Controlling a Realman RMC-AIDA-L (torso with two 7-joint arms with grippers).
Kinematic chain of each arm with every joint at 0, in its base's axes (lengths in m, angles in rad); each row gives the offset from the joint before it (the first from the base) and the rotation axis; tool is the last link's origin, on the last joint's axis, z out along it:
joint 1: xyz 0 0 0.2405 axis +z
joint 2: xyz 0 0 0 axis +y
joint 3: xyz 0 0 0.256 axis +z
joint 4: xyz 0 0 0 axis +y
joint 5: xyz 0 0 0.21 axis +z
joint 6: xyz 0 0 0 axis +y
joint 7: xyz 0 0 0.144 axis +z
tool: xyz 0 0 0
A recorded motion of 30 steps. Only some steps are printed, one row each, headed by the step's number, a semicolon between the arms.
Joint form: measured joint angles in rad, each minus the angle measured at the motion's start. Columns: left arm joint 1, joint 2, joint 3, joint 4, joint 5, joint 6, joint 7; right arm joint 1, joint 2, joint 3, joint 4, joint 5, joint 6, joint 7.
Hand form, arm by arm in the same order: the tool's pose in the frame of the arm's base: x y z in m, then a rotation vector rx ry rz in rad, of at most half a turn. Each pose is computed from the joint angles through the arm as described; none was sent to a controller.
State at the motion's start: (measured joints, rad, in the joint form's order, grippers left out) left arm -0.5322 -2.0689 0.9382 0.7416 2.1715 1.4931 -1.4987; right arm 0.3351 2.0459 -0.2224 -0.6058 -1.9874 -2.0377 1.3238
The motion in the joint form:
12: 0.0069 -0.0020 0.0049 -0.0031 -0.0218 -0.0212 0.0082; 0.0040 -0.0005 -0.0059 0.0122 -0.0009 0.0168 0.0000
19: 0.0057 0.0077 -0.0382 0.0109 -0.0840 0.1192 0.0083; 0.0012 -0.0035 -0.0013 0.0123 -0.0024 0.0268 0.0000
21: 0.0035 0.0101 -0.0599 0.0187 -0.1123 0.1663 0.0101; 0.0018 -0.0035 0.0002 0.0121 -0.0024 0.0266 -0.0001
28: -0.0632 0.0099 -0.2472 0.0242 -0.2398 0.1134 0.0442; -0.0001 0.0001 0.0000 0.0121 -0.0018 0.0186 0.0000
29: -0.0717 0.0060 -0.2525 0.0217 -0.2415 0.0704 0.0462; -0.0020 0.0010 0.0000 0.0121 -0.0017 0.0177 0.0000
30: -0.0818 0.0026 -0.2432 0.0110 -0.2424 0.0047 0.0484; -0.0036 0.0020 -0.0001 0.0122 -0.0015 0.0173 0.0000
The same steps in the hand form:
12: -0.2696 0.3247 -0.0244 -2.9292 -0.5934 -0.2544; 0.3053 0.2394 0.0640 -2.4315 0.7158 1.2548
19: -0.2546 0.3173 -0.0115 -2.9841 -0.5863 -0.4321; 0.3077 0.2397 0.0653 -2.4206 0.7233 1.2413
21: -0.2481 0.3163 -0.0052 -2.9908 -0.5704 -0.5083; 0.3077 0.2399 0.0655 -2.4195 0.7221 1.2419
28: -0.2233 0.3577 0.0306 -2.7197 -0.4726 -0.7761; 0.3067 0.2383 0.0644 -2.4220 0.7218 1.2532
29: -0.2229 0.3646 0.0303 -2.6822 -0.4773 -0.7633; 0.3069 0.2376 0.0641 -2.4210 0.7239 1.2544
30: -0.2235 0.3732 0.0271 -2.6432 -0.4901 -0.7311; 0.3071 0.2370 0.0637 -2.4199 0.7260 1.2556

